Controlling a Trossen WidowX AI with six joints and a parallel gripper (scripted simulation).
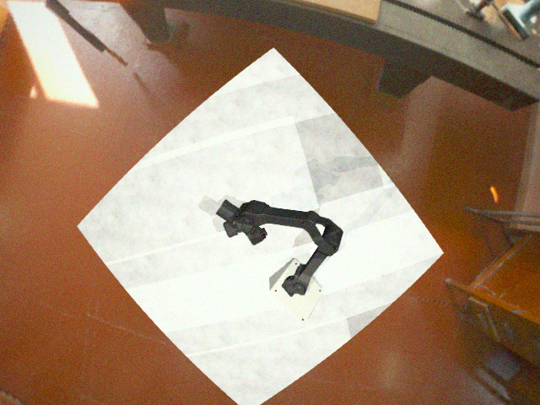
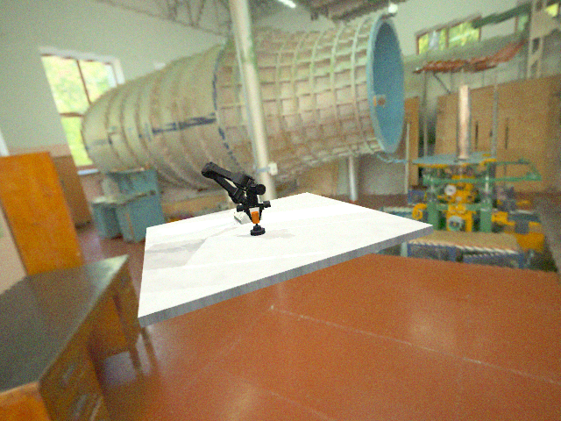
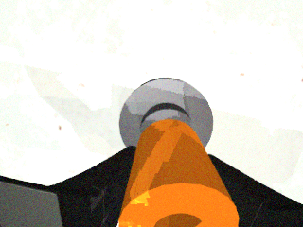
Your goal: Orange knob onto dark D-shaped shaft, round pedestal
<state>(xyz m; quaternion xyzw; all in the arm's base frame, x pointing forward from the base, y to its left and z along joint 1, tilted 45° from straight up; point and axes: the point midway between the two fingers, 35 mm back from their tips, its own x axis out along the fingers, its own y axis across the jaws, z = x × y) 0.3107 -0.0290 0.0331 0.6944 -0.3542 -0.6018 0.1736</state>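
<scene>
The orange knob is 20 mm above my gripper tip. From my gripper tip the other things lie so: pedestal (40 mm below).
</scene>
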